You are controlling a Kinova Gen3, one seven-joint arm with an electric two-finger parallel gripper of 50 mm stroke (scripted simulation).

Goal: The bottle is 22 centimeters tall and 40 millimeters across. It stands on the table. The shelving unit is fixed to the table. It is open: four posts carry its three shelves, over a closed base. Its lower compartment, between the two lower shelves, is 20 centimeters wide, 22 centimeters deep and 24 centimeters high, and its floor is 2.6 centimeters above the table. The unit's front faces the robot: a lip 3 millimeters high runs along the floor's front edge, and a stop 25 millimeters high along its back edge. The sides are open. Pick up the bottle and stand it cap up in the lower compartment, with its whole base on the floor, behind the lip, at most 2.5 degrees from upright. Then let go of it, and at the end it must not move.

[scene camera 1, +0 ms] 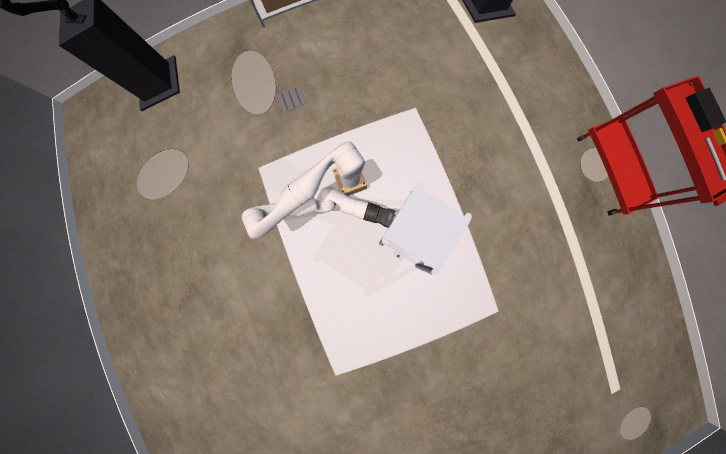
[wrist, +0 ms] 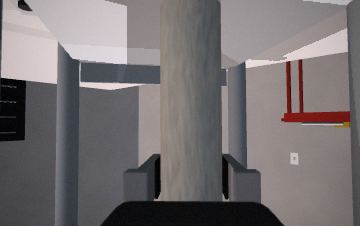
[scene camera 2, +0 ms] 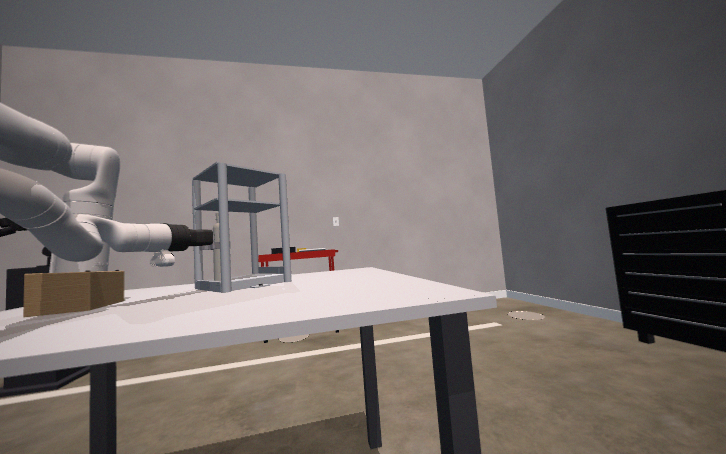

Scene:
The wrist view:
my gripper: 191, 169
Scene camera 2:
my gripper: 225, 245
shelving unit: 221, 173

